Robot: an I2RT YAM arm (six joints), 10 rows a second.
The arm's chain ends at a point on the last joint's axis. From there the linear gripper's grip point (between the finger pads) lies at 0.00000 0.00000 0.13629 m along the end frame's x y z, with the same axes.
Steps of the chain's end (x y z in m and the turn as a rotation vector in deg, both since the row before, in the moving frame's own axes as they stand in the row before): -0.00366 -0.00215 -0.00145 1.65 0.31 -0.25; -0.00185 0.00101 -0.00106 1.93 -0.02 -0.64; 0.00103 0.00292 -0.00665 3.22 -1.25 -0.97; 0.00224 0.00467 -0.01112 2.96 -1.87 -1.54; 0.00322 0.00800 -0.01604 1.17 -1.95 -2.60; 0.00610 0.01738 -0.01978 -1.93 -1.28 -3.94; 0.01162 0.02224 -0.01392 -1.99 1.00 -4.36
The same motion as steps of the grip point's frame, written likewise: -0.00293 -0.00608 -0.00151 1.65 0.31 -0.25; -0.00192 -0.00358 -0.00114 1.93 -0.02 -0.64; -0.00201 -0.00471 -0.00690 3.22 -1.25 -0.97; -0.00230 -0.00231 -0.01137 2.96 -1.87 -1.54; -0.00148 0.00532 -0.01615 1.17 -1.95 -2.60; 0.00322 0.02207 -0.01989 -1.93 -1.28 -3.94; 0.01418 0.02688 -0.01402 -1.99 1.00 -4.36
